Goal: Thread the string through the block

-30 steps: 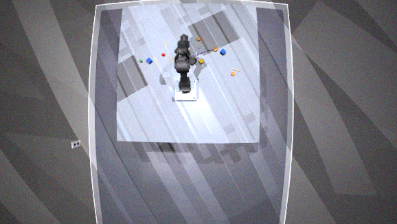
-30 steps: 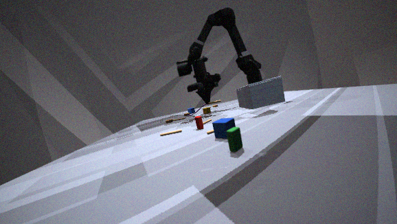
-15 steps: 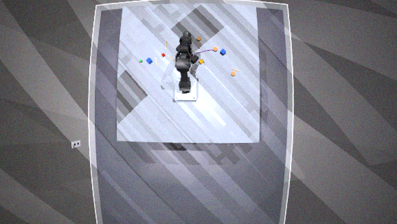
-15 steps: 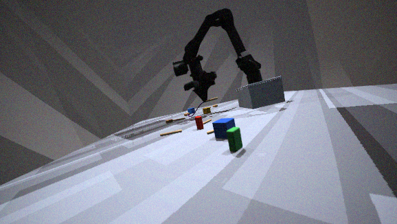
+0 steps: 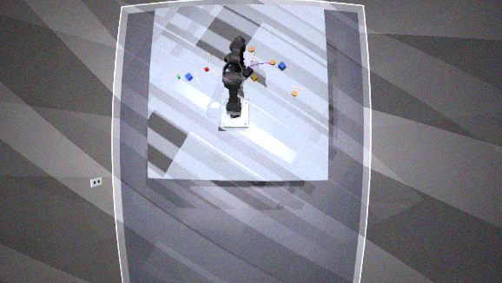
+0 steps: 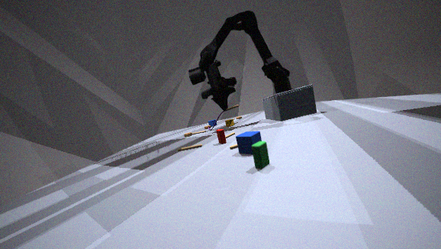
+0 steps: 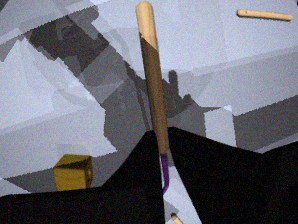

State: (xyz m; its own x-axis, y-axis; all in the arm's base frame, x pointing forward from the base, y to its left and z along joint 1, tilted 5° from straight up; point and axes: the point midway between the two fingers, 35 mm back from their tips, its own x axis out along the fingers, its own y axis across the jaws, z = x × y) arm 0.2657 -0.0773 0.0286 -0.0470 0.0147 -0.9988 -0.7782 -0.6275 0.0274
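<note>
Right now the yellow wooden block is 10 cm to the right of my gripper tip, 7 cm below it and 4 cm behind it. Round my gripper tip: thin wooden stick: 1 cm to the left, 1 cm behind; then round orange button: 24 cm to the right, 8 cm below, 6 cm ahead; then red block: 22 cm to the left, 10 cm ahead, 6 cm below.
</note>
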